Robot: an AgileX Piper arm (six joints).
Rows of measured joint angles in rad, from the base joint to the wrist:
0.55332 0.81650 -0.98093 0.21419 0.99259 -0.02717
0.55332 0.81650 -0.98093 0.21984 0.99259 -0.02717
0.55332 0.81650 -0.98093 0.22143 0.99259 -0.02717
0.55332 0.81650 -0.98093 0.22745 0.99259 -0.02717
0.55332 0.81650 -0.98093 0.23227 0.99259 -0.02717
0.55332 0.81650 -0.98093 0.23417 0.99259 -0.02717
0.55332 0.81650 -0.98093 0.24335 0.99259 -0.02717
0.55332 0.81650 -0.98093 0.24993 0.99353 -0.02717
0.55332 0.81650 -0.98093 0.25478 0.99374 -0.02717
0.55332 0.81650 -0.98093 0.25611 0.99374 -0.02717
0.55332 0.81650 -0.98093 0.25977 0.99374 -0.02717
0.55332 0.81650 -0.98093 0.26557 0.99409 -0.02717
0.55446 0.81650 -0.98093 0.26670 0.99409 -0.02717
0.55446 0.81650 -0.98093 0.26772 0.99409 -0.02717
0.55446 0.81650 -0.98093 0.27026 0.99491 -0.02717
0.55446 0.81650 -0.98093 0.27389 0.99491 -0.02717
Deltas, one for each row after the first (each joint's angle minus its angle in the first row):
0.00000 0.00000 0.00000 0.00565 0.00000 0.00000
0.00000 0.00000 0.00000 0.00724 0.00000 0.00000
0.00000 0.00000 0.00000 0.01326 0.00000 0.00000
0.00000 0.00000 0.00000 0.01808 0.00000 0.00000
0.00000 0.00000 0.00000 0.01998 0.00000 0.00000
0.00000 0.00000 0.00000 0.02916 0.00000 0.00000
0.00000 0.00000 0.00000 0.03574 0.00094 0.00000
0.00000 0.00000 0.00000 0.04059 0.00115 0.00000
0.00000 0.00000 0.00000 0.04192 0.00115 0.00000
0.00000 0.00000 0.00000 0.04558 0.00115 0.00000
0.00000 0.00000 0.00000 0.05138 0.00150 0.00000
0.00114 0.00000 0.00000 0.05251 0.00150 0.00000
0.00114 0.00000 0.00000 0.05353 0.00150 0.00000
0.00114 0.00000 0.00000 0.05607 0.00232 0.00000
0.00114 0.00000 0.00000 0.05970 0.00232 0.00000

